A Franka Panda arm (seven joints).
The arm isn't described. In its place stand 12 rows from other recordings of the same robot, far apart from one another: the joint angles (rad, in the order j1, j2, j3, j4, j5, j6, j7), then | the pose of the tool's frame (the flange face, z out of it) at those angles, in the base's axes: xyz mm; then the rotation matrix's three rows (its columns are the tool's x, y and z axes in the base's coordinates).
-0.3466, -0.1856, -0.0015, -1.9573, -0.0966, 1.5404, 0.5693 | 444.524 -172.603 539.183; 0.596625 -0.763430 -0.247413; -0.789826 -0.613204 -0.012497; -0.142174 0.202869 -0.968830
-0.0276, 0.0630, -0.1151, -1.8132, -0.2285, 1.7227, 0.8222 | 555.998 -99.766 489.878; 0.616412 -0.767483 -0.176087; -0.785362 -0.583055 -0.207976; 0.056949 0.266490 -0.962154
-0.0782, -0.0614, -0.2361, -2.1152, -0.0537, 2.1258, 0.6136 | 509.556 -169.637 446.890; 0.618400 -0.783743 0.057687; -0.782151 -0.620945 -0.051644; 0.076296 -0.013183 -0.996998
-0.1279, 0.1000, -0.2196, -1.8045, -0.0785, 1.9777, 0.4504 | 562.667 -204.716 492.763; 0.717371 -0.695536 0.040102; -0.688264 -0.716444 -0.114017; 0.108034 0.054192 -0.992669
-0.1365, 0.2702, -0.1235, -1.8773, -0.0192, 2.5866, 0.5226 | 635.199 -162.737 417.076; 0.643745 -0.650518 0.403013; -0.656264 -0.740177 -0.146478; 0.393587 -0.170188 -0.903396
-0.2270, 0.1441, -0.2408, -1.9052, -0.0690, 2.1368, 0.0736 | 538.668 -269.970 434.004; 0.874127 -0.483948 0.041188; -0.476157 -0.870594 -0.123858; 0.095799 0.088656 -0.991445
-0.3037, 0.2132, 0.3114, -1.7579, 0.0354, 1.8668, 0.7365 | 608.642 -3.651 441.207; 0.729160 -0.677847 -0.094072; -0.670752 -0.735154 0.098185; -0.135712 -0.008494 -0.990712
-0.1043, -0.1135, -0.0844, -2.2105, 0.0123, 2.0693, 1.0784 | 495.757 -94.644 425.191; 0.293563 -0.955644 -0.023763; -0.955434 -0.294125 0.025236; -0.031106 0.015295 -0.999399
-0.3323, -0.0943, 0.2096, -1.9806, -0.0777, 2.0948, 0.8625 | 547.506 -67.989 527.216; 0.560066 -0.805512 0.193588; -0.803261 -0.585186 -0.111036; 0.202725 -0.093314 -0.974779
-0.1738, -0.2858, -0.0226, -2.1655, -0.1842, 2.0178, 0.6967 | 471.653 -105.575 528.264; 0.667587 -0.736562 0.108650; -0.714737 -0.674880 -0.183543; 0.208516 0.044875 -0.976989
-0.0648, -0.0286, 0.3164, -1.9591, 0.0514, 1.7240, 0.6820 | 508.285 136.742 469.833; 0.883142 -0.419499 -0.209955; -0.431074 -0.902256 -0.010496; -0.185030 0.099776 -0.977655
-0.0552, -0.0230, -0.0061, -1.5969, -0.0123, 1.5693, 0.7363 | 545.862 -34.864 624.726; 0.698448 -0.715641 -0.005336; -0.715645 -0.698363 -0.011855; 0.004757 0.012099 -0.999915
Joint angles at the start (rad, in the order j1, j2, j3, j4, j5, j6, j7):
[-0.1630, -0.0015, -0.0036, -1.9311, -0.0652, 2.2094, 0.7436]
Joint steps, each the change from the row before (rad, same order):
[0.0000, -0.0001, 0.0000, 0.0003, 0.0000, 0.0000, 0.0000]
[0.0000, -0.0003, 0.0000, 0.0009, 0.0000, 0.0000, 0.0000]
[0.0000, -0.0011, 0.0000, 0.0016, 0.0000, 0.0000, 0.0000]
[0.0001, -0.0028, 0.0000, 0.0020, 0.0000, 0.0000, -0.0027]
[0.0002, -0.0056, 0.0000, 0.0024, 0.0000, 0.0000, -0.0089]
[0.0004, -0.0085, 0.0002, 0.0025, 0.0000, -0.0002, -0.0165]
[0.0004, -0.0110, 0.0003, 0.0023, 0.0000, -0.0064, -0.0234]
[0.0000, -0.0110, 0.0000, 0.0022, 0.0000, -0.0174, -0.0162]
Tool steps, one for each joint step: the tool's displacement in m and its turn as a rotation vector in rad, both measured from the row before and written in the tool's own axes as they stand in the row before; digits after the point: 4 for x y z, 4 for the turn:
[0.0001, 0.0000, -0.0002, 0.0003, 0.0003, 0.0000]
[0.0002, -0.0001, -0.0006, 0.0008, 0.0009, 0.0001]
[0.0004, -0.0002, -0.0014, 0.0017, 0.0021, 0.0001]
[0.0004, -0.0003, -0.0026, 0.0031, 0.0036, -0.0025]
[0.0005, -0.0003, -0.0045, 0.0052, 0.0061, -0.0087]
[0.0004, -0.0004, -0.0063, 0.0070, 0.0083, -0.0165]
[-0.0001, 0.0002, -0.0072, 0.0043, 0.0054, -0.0234]
[-0.0009, 0.0013, -0.0062, -0.0030, -0.0030, -0.0155]

